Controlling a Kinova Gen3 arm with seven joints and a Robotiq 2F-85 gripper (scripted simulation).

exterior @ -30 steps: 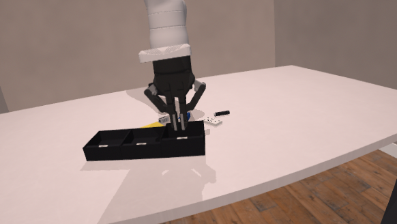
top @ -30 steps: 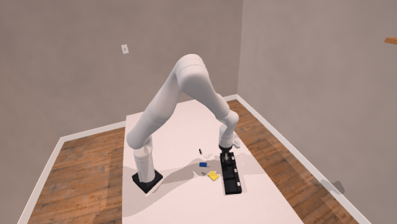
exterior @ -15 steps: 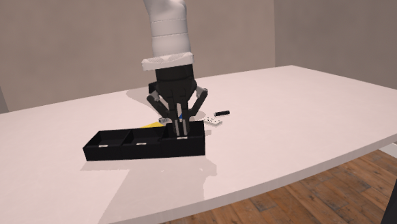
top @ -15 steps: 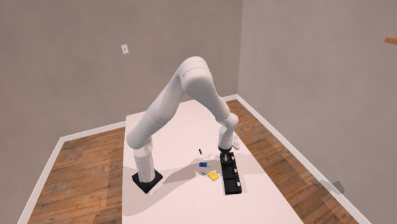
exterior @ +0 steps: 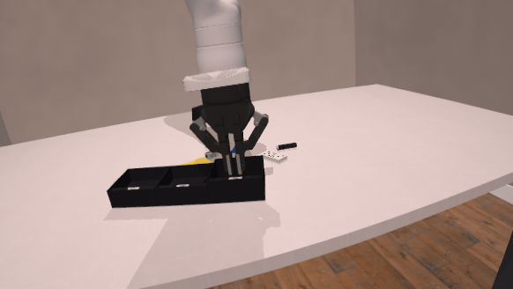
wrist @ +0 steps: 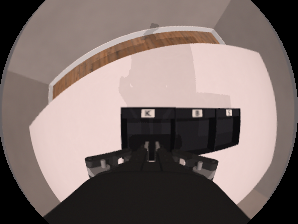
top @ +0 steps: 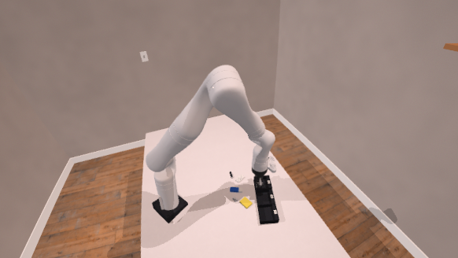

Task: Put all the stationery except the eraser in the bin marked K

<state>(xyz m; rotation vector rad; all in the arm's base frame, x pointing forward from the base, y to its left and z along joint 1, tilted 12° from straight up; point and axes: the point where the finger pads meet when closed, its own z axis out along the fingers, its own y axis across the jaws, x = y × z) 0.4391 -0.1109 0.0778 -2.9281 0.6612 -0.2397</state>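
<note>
Now: hand 140 mm past the white-grey thing, 10 mm to the left of it and 30 mm above it. Also, from my hand: blue block: 100 mm behind, 40 mm to the left, 30 mm below; white domino: 60 mm behind, 100 mm to the left, 30 mm below; yellow pad: 100 mm behind, 50 mm to the right, 30 mm below.
</note>
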